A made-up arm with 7 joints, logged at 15 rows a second.
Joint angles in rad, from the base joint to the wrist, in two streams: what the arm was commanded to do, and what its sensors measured. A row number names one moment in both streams.
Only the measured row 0 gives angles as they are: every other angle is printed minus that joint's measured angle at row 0.
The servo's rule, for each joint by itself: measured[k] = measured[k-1] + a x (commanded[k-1-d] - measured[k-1]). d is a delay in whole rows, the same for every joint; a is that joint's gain. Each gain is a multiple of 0.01, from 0.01 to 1. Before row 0 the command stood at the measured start. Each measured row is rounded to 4 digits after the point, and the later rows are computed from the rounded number. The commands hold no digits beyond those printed.
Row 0, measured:
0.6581 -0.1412 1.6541 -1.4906 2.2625 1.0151 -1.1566
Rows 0 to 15, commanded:
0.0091 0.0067 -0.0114 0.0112 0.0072 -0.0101 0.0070
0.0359 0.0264 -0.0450 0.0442 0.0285 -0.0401 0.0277
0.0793 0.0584 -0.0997 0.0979 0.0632 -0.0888 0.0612
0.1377 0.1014 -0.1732 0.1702 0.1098 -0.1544 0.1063
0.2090 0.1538 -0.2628 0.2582 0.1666 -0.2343 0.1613
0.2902 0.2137 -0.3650 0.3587 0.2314 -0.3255 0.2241
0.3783 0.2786 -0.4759 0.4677 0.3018 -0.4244 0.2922
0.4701 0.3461 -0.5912 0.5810 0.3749 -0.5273 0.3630
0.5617 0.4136 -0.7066 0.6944 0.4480 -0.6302 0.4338
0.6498 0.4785 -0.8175 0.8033 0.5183 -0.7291 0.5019
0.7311 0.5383 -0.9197 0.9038 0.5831 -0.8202 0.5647
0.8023 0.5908 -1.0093 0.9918 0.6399 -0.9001 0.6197
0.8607 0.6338 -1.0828 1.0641 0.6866 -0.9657 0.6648
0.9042 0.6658 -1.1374 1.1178 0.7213 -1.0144 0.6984
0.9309 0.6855 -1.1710 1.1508 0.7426 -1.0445 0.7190
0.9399 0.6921 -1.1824 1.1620 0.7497 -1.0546 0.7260
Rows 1 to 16, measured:
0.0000 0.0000 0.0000 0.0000 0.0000 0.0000 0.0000
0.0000 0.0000 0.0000 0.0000 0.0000 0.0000 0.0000
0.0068 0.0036 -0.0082 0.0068 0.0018 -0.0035 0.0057
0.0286 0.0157 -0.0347 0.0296 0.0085 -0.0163 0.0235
0.0666 0.0383 -0.0815 0.0713 0.0222 -0.0417 0.0540
0.1199 0.0717 -0.1475 0.1316 0.0441 -0.0811 0.0964
0.1867 0.1152 -0.2305 0.2088 0.0747 -0.1347 0.1490
0.2643 0.1674 -0.3273 0.3002 0.1139 -0.2015 0.2098
0.3498 0.2263 -0.4343 0.4024 0.1609 -0.2795 0.2765
0.4400 0.2898 -0.5473 0.5113 0.2144 -0.3662 0.3466
0.5313 0.3554 -0.6620 0.6230 0.2728 -0.4586 0.4172
0.6202 0.4206 -0.7740 0.7330 0.3342 -0.5533 0.4858
0.7034 0.4830 -0.8789 0.8372 0.3964 -0.6467 0.5497
0.7776 0.5401 -0.9728 0.9315 0.4573 -0.7354 0.6064
0.8399 0.5898 -1.0520 1.0124 0.5146 -0.8160 0.6537
0.8881 0.6301 -1.1135 1.0767 0.5663 -0.8854 0.6899
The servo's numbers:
d 2
a 0.75 0.53 0.72 0.61 0.25 0.35 0.81

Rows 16 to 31, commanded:
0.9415 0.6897 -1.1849 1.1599 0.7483 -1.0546 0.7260
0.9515 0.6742 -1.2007 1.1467 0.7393 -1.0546 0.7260
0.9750 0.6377 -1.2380 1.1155 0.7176 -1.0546 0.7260
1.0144 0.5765 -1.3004 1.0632 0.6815 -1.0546 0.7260
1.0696 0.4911 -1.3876 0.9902 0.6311 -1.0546 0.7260
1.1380 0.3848 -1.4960 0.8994 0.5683 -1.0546 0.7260
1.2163 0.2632 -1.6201 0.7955 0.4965 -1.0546 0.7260
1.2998 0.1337 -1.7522 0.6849 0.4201 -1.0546 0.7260
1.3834 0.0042 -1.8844 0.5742 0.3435 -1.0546 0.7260
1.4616 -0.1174 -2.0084 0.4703 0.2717 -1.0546 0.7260
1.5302 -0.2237 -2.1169 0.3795 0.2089 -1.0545 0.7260
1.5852 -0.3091 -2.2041 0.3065 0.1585 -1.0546 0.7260
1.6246 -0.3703 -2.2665 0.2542 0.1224 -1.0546 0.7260
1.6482 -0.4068 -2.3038 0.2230 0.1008 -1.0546 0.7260
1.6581 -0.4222 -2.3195 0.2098 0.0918 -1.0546 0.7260
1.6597 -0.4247 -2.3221 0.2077 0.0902 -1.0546 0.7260
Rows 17 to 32, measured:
0.9202 0.6595 -1.1549 1.1219 0.6104 -0.9411 0.7135
0.9350 0.6768 -1.1747 1.1464 0.6452 -0.9808 0.7236
0.9399 0.6836 -1.1820 1.1546 0.6710 -1.0066 0.7255
0.9486 0.6786 -1.1955 1.1498 0.6881 -1.0234 0.7259
0.9684 0.6569 -1.2261 1.1289 0.6955 -1.0343 0.7260
1.0029 0.6143 -1.2796 1.0888 0.6920 -1.0414 0.7260
1.0529 0.5490 -1.3574 1.0287 0.6768 -1.0460 0.7260
1.1167 0.4620 -1.4572 0.9498 0.6497 -1.0490 0.7260
1.1914 0.3566 -1.5745 0.8557 0.6114 -1.0510 0.7260
1.2727 0.2385 -1.7024 0.7515 0.5636 -1.0523 0.7260
1.3557 0.1143 -1.8334 0.6433 0.5086 -1.0531 0.7260
1.4351 -0.0085 -1.9594 0.5378 0.4494 -1.0536 0.7260
1.5064 -0.1226 -2.0728 0.4412 0.3893 -1.0539 0.7260
1.5655 -0.2214 -2.1673 0.3590 0.3316 -1.0541 0.7260
1.6098 -0.3003 -2.2387 0.2951 0.2793 -1.0543 0.7260
1.6386 -0.3567 -2.2856 0.2511 0.2347 -1.0544 0.7260

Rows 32 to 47, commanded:
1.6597 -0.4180 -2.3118 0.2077 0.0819 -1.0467 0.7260
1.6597 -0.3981 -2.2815 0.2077 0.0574 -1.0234 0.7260
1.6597 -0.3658 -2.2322 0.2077 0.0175 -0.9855 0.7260
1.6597 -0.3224 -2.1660 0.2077 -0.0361 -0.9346 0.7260
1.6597 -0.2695 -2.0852 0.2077 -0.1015 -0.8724 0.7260
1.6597 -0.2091 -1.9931 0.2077 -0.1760 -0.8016 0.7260
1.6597 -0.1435 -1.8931 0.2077 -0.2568 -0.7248 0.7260
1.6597 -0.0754 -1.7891 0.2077 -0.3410 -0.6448 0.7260
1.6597 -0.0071 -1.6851 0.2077 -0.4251 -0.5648 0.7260
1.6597 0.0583 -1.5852 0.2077 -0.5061 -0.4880 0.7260
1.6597 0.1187 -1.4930 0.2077 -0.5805 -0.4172 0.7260
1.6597 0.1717 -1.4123 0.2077 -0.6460 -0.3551 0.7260
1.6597 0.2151 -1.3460 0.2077 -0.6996 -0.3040 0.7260
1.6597 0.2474 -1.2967 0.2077 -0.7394 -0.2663 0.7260
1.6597 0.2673 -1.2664 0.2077 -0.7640 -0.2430 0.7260
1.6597 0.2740 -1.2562 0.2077 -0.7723 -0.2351 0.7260
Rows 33 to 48, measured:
1.6532 -0.3914 -2.3100 0.2259 0.1990 -1.0545 0.7260
1.6581 -0.4090 -2.3187 0.2148 0.1718 -1.0545 0.7260
1.6593 -0.4138 -2.3137 0.2105 0.1493 -1.0518 0.7260
1.6596 -0.4055 -2.2905 0.2088 0.1263 -1.0419 0.7260
1.6597 -0.3845 -2.2485 0.2081 0.0991 -1.0222 0.7260
1.6597 -0.3516 -2.1891 0.2079 0.0653 -0.9915 0.7260
1.6597 -0.3081 -2.1143 0.2078 0.0236 -0.9498 0.7260
1.6597 -0.2556 -2.0270 0.2077 -0.0263 -0.8979 0.7260
1.6597 -0.1962 -1.9306 0.2077 -0.0839 -0.8373 0.7260
1.6597 -0.1322 -1.8287 0.2077 -0.1482 -0.7699 0.7260
1.6597 -0.0659 -1.7253 0.2077 -0.2174 -0.6981 0.7260
1.6597 -0.0001 -1.6244 0.2077 -0.2896 -0.6246 0.7260
1.6597 0.0629 -1.5298 0.2077 -0.3623 -0.5520 0.7260
1.6597 0.1206 -1.4452 0.2077 -0.4332 -0.4831 0.7260
1.6597 0.1707 -1.3738 0.2077 -0.4998 -0.4204 0.7260
1.6597 0.2114 -1.3183 0.2077 -0.5597 -0.3665 0.7260

